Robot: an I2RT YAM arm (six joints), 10 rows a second.
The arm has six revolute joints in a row. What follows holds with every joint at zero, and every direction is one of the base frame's. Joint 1 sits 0.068 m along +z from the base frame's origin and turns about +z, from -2.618 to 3.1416 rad. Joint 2 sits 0.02 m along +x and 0.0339 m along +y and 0.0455 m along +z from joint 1 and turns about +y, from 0 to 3.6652 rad. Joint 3 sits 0.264 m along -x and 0.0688 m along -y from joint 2 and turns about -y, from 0 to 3.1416 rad. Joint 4 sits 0.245 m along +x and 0.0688 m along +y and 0.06 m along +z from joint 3 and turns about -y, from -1.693 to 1.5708 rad. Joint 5 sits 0.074 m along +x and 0.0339 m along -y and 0.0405 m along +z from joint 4 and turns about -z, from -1.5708 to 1.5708 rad. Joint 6 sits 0.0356 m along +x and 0.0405 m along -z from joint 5 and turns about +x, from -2.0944 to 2.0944 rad. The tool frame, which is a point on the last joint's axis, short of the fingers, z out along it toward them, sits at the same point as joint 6; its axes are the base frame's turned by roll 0, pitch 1.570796 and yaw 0 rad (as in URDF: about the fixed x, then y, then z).
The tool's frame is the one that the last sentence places.
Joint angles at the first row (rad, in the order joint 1, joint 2, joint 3, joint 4, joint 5, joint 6):
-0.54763, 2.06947, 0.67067, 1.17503, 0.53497, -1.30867
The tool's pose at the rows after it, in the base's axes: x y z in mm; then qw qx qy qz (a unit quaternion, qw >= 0):
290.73 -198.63 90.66 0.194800 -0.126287 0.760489 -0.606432
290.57 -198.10 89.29 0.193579 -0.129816 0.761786 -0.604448
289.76 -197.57 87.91 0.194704 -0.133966 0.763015 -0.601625
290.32 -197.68 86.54 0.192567 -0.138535 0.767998 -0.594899
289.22 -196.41 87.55 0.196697 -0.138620 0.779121 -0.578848
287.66 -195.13 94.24 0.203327 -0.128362 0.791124 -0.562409
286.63 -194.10 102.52 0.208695 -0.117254 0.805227 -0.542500
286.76 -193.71 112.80 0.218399 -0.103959 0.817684 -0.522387
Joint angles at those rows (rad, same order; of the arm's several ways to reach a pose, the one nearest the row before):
-0.54763, 2.07657, 0.68055, 1.17475, 0.53688, -1.31000
-0.54686, 2.07899, 0.67911, 1.17218, 0.53369, -1.31232
-0.54759, 2.08043, 0.67489, 1.17205, 0.52441, -1.31309
-0.54763, 2.07909, 0.67889, 1.14660, 0.51756, -1.30868
-0.54763, 2.05589, 0.67565, 1.08822, 0.50109, -1.27589
-0.54763, 2.00902, 0.67342, 1.00666, 0.49212, -1.22483
-0.54762, 1.95546, 0.67888, 0.90205, 0.48126, -1.16817
-0.54802, 1.90211, 0.69332, 0.79585, 0.46426, -1.10754

